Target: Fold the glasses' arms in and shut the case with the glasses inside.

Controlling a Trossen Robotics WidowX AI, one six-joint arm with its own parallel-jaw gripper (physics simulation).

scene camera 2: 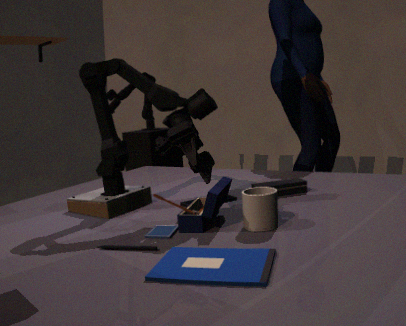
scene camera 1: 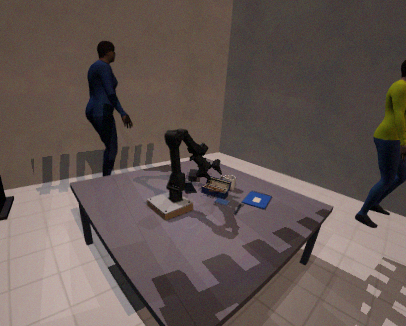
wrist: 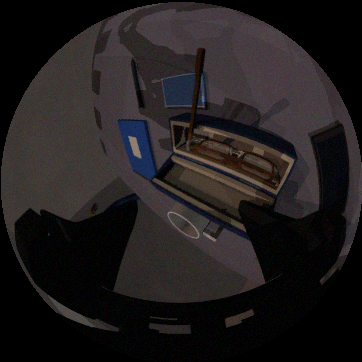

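Where they show: gripper, fingertip midpoint: (scene camera 2: 202, 174) (scene camera 1: 216, 177) (wrist: 189, 205); arm's base, origin of the base link: (scene camera 2: 114, 193) (scene camera 1: 175, 199).
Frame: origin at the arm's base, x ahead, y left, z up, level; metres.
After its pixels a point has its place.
The navy case (scene camera 1: 212, 193) {x 0.282, y 0.016, z -0.031 m} (scene camera 2: 190, 223) {x 0.346, y -0.047, z -0.025 m} (wrist: 240, 129) {x 0.277, y 0.026, z -0.017 m} stands open on the table, its lid (scene camera 2: 218, 197) {x 0.395, y -0.002, z 0.031 m} (wrist: 210, 186) {x 0.357, y 0.043, z 0.007 m} tilted up and back. The brown glasses (wrist: 227, 161) {x 0.319, y 0.038, z -0.010 m} lie in its base. One of their arms is folded in along the frame. The other arm (scene camera 2: 175, 202) (wrist: 197, 95) sticks out over the case's edge, slanting upward. My gripper (scene camera 1: 214, 175) {x 0.317, y 0.036, z 0.070 m} (scene camera 2: 201, 172) {x 0.317, y 0.036, z 0.070 m} (wrist: 189, 205) {x 0.317, y 0.036, z 0.070 m} is open and empty, above the table near the lid side of the case. In the wrist view its right finger overlaps the lid's corner.
A mug (scene camera 2: 260, 210) {x 0.488, y 0.027, z 0.004 m} (wrist: 183, 224) {x 0.502, y 0.065, z 0.022 m} stands behind the lid. A blue notebook (scene camera 1: 262, 196) {x 0.573, y -0.165, z -0.040 m} (scene camera 2: 240, 265) {x 0.564, y -0.157, z -0.040 m} (wrist: 142, 155) {x 0.502, y -0.141, z -0.040 m}, a dark pen (scene camera 2: 130, 247) {x 0.313, y -0.201, z -0.041 m} (wrist: 136, 82) {x 0.304, y -0.197, z -0.042 m} and a small blue flat item (scene camera 2: 161, 231) {x 0.288, y -0.086, z -0.043 m} (wrist: 182, 91) {x 0.286, y -0.076, z -0.043 m} lie nearby. A long dark box (scene camera 2: 280, 188) (wrist: 334, 165) lies beyond the case.
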